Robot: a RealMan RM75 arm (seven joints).
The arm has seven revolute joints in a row. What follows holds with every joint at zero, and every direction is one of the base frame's. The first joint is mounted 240.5 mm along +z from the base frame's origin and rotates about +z. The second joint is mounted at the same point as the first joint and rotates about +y. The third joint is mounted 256 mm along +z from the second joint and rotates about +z. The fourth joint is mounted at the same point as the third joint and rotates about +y. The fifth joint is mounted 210 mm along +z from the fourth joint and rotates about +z. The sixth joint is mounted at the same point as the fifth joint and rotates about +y. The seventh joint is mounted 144 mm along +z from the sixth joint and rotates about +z. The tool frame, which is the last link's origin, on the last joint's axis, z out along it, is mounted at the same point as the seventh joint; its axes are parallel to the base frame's.
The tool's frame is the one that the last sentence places.
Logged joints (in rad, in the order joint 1, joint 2, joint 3, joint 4, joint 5, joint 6, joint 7), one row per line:
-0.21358, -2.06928, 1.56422, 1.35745, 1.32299, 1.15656, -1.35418
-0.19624, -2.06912, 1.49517, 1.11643, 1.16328, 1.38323, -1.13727
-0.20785, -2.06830, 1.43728, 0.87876, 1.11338, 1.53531, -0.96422
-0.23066, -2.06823, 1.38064, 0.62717, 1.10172, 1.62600, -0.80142
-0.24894, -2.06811, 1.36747, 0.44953, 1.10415, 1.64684, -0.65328
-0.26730, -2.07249, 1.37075, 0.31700, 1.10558, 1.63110, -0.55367
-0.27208, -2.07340, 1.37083, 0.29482, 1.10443, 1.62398, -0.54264
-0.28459, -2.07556, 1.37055, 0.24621, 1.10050, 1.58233, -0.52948
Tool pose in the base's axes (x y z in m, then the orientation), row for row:
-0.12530, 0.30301, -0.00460, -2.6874, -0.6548, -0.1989
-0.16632, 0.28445, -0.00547, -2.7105, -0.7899, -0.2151
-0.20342, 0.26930, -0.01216, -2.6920, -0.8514, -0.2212
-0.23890, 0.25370, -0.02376, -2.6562, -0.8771, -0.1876
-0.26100, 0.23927, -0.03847, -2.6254, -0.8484, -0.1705
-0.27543, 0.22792, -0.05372, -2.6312, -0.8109, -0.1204
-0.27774, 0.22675, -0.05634, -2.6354, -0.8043, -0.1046
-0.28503, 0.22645, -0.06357, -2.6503, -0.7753, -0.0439
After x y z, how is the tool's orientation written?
As angles about the fixed x, y, z axes (roll, pitch, yaw), in radians.
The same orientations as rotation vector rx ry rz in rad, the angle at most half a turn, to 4 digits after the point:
-2.6129, 0.0552, -0.9403
-2.5923, 0.0429, -1.1307
-2.5539, 0.0186, -1.2089
-2.5022, -0.0546, -1.2185
-2.4821, -0.0830, -1.1651
-2.4863, -0.1277, -1.0989
-2.4876, -0.1426, -1.0855
-2.4925, -0.2000, -1.0291

